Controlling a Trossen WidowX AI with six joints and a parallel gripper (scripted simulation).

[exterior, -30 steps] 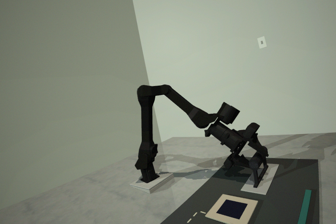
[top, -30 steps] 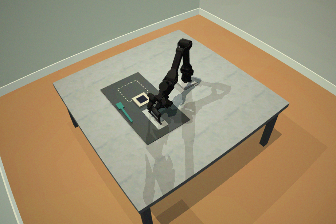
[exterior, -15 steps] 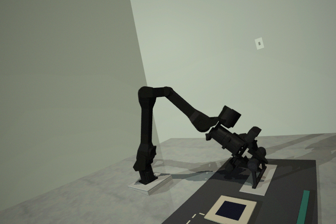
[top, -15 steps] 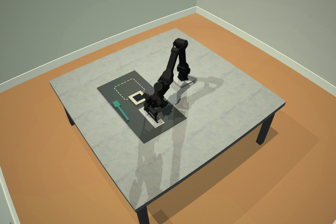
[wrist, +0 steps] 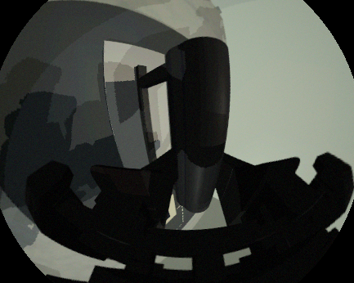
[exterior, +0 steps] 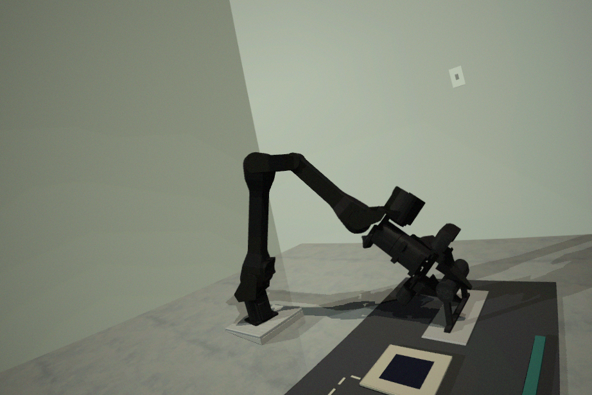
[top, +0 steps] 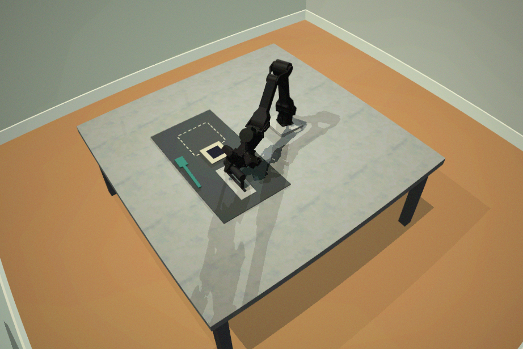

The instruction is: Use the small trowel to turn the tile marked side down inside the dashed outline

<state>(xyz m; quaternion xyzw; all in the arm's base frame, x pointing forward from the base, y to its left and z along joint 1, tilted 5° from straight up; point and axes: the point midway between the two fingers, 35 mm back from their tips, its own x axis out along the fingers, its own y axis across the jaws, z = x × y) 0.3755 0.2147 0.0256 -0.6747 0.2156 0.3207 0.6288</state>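
The dark mat is 15 cm to the right of my gripper tip and 7 cm below it. Round my gripper tip: cream tile: 18 cm to the right, 5 cm below, 2 cm behind; teal trowel: 14 cm to the right, 14 cm ahead, 5 cm below.
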